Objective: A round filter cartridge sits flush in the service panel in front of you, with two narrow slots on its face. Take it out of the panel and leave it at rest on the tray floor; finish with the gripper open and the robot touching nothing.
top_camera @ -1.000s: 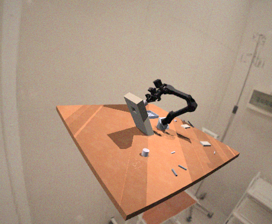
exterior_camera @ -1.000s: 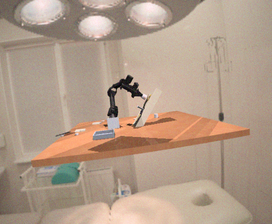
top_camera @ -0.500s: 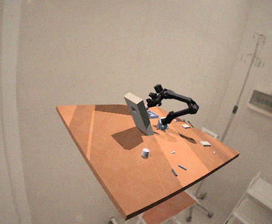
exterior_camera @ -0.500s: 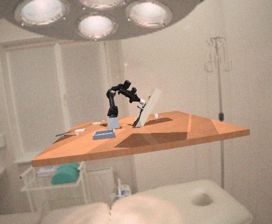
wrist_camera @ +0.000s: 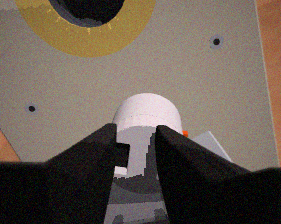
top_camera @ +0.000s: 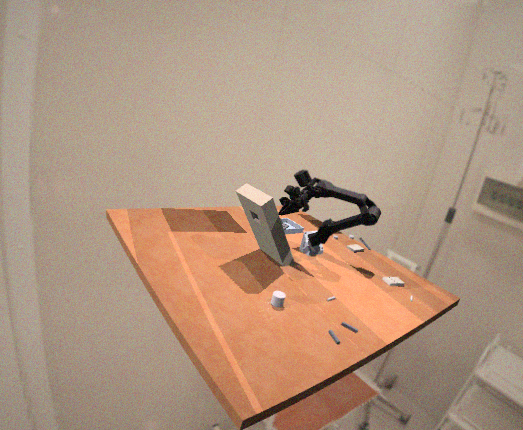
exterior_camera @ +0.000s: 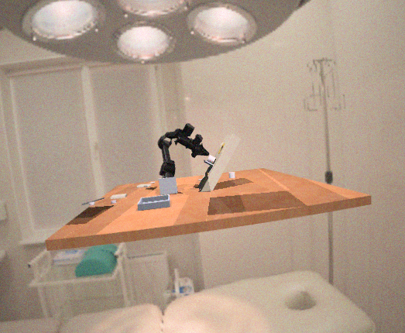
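Right now the round filter cartridge is 30 mm below my gripper tip and 10 mm ahead of it. The rest, counted from my gripper tip: service panel: 60 mm below, 50 mm ahead; then tray: 360 mm behind, 260 mm to the right, 200 mm below.
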